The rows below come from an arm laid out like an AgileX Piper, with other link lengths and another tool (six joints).
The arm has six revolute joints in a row. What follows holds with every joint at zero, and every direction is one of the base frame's.
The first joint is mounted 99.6 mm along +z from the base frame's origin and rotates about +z.
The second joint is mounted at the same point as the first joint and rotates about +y.
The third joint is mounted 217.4 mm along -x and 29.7 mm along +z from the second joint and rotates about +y.
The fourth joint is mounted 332.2 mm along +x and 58.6 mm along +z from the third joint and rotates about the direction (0.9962, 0, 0.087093).
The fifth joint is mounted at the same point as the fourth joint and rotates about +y.
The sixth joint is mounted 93.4 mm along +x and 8.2 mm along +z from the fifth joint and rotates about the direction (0.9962, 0, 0.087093).
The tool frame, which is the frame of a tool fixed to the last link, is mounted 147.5 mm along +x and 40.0 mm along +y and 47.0 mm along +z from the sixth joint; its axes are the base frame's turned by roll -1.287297, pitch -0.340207 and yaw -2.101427 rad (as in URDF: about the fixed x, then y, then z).
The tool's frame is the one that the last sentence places.
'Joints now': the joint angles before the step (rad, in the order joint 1, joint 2, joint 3, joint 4, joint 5, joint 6). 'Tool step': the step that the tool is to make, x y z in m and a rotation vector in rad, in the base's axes. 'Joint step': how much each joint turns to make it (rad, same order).
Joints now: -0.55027 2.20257 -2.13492 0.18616 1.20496 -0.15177
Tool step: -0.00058 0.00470 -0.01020 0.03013 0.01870 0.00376
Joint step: 0.00001 0.02194 -0.00830 0.01595 0.01839 0.00000
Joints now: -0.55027 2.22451 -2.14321 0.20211 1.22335 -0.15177
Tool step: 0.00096 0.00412 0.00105 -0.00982 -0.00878 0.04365
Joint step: 0.00000 -0.00003 0.00003 0.01298 -0.00330 -0.04825
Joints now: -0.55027 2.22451 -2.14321 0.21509 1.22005 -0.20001
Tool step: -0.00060 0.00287 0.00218 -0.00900 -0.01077 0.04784
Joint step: -0.00535 -0.00178 0.00002 0.01833 0.00000 -0.05811
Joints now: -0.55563 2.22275 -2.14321 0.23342 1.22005 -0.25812
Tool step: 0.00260 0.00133 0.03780 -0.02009 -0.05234 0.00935
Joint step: -0.00137 -0.03304 -0.04335 0.01277 0.02315 -0.00516
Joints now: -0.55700 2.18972 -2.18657 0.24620 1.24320 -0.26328
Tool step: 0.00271 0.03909 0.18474 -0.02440 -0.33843 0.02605
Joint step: 0.01035 -0.18818 -0.12060 0.14765 0.00001 0.02397
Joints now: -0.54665 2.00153 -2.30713 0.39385 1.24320 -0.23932
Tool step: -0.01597 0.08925 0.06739 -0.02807 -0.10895 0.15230
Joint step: 0.10684 -0.17079 0.07492 0.05478 0.00002 -0.03443
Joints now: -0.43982 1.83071 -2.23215 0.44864 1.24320 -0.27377
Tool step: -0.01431 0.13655 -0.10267 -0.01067 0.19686 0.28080
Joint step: 0.24388 -0.13894 0.38175 -0.02453 -0.02836 -0.08518
